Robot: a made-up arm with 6 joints. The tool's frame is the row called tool. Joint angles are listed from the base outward.
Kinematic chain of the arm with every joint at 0, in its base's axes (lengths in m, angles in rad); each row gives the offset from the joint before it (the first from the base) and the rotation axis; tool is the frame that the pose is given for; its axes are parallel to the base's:
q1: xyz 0 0 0.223 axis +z
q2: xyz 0 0.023 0 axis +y
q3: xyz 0 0 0.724 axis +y
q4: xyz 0 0 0.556 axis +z
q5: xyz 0 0 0 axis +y
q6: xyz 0 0 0.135 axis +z
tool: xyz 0 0 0
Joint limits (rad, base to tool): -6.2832..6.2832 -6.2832..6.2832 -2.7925..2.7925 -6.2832..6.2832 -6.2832..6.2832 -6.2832..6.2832
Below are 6 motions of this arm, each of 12 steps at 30 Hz.
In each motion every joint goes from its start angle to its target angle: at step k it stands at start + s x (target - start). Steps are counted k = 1, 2, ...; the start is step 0. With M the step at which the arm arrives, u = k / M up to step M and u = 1 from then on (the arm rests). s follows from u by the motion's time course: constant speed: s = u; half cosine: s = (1 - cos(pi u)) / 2; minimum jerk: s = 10 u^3 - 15 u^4 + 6 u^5.
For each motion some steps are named. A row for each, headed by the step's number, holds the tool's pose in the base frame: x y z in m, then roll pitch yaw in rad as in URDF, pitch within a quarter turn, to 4 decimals.
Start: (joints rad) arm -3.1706 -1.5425 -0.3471 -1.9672 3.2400 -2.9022
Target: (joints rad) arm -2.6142 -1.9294 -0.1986 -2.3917 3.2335 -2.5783
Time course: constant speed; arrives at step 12
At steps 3, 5, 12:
3: 1.1135 0.0884 0.0236 -1.0027 0.7015 2.1646
5: 1.0899 0.1896 -0.0378 -0.8819 0.7808 2.3890
12: 0.9150 0.4965 -0.2463 -0.3066 0.9120 -2.9179

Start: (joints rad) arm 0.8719 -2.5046 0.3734 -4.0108 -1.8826 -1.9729
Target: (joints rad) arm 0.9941 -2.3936 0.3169 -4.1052 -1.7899 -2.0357
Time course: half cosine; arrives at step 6
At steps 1, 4, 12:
1: -0.5251 -0.7544 -0.5581 -0.0809 -0.8232 2.4693
4: -0.4857 -0.8442 -0.5141 -0.0310 -0.9066 2.4771
12: -0.4681 -0.8760 -0.4972 -0.0064 -0.9366 2.4736

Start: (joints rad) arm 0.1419 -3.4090 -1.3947 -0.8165 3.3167 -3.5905
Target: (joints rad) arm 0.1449 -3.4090 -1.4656 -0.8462 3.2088 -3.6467
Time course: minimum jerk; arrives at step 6
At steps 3, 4, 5, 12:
3: 0.5973 0.1217 -0.4110 1.7017 1.2214 -1.3938
4: 0.5962 0.1190 -0.4054 1.8276 1.2214 -1.2517
5: 0.5956 0.1173 -0.4020 1.9016 1.2183 -1.1677
12: 0.5955 0.1170 -0.4013 1.9163 1.2174 -1.1508

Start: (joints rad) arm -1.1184 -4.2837 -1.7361 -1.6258 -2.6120 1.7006
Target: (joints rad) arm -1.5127 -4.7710 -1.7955 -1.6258 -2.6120 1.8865
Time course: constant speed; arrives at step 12
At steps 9, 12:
9: 0.1933 -0.6397 0.6126 -2.5862 -0.0059 -1.7002
12: 0.1260 -0.5972 0.6884 -2.5426 -0.1108 -1.8403

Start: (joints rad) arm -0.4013 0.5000 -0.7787 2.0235 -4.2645 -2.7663
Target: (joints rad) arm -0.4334 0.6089 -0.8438 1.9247 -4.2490 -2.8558
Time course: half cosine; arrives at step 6
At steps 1, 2, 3, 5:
1: 0.2046 0.0570 1.3201 -3.0172 -1.0151 1.3262
2: 0.2221 0.0492 1.3147 -3.0315 -1.0205 1.3229
3: 0.2456 0.0382 1.3068 -3.0512 -1.0272 1.3185
5: 0.2854 0.0185 1.2917 -3.0857 -1.0372 1.3110

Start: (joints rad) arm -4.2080 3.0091 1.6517 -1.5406 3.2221 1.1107
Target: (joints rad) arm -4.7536 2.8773 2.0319 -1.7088 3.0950 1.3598
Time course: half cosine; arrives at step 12
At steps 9, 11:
9: -0.0099 -0.2407 -0.4125 2.4444 -1.3568 2.2899
11: -0.0243 -0.2253 -0.3965 2.7260 -1.3537 1.9184

